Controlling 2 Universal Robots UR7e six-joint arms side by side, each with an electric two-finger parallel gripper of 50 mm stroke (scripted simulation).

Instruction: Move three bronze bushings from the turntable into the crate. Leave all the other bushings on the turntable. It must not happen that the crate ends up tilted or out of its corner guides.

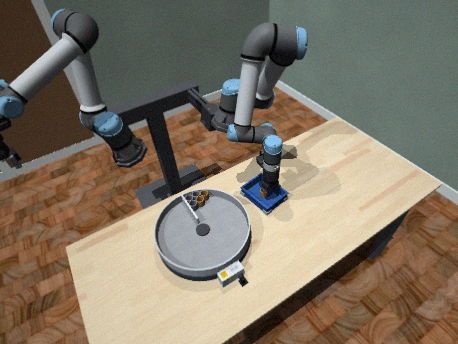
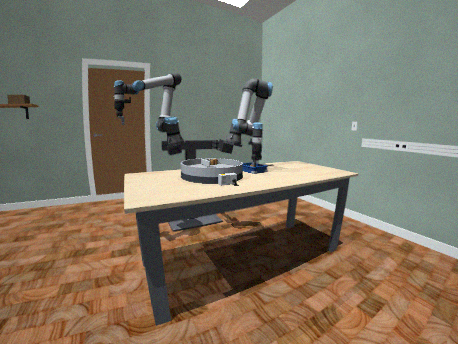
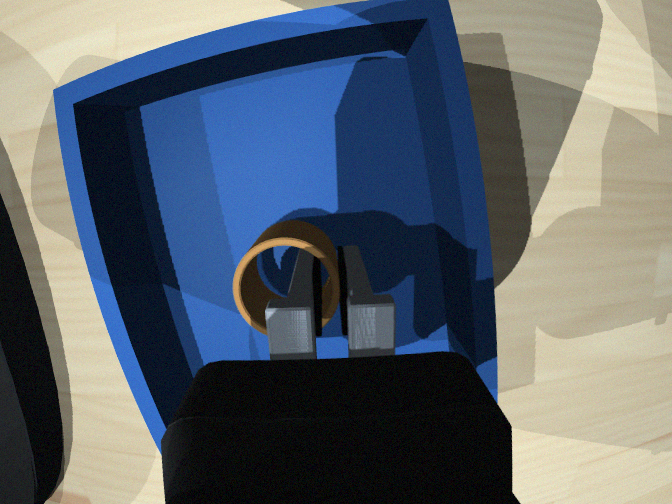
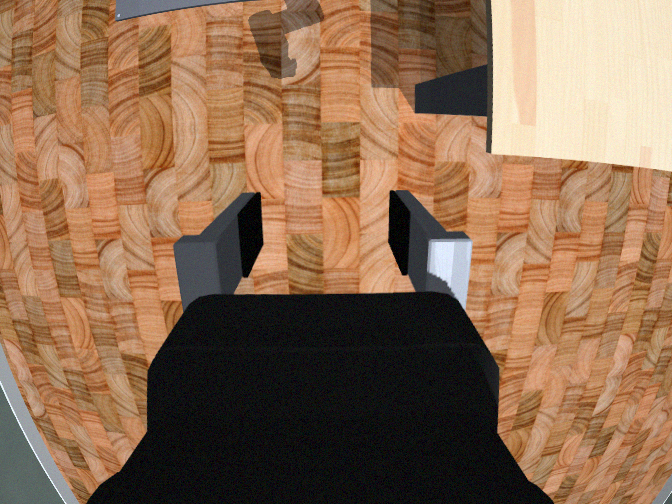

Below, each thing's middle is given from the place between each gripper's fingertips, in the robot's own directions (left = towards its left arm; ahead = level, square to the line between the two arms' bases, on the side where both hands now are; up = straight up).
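Labels:
Blue crate [image 1: 251, 189]: my left hand is 20 mm above it and 20 mm to the left of it. Turntable [image 1: 222, 230], counted from my left hand: 90 mm ahead, 370 mm to the right, 10 mm above.
The blue crate is 35 cm ahead of my right hand, 99 cm to the left of it and 35 cm below it. The turntable is 44 cm ahead of my right hand, 33 cm below it and 63 cm to the left of it.

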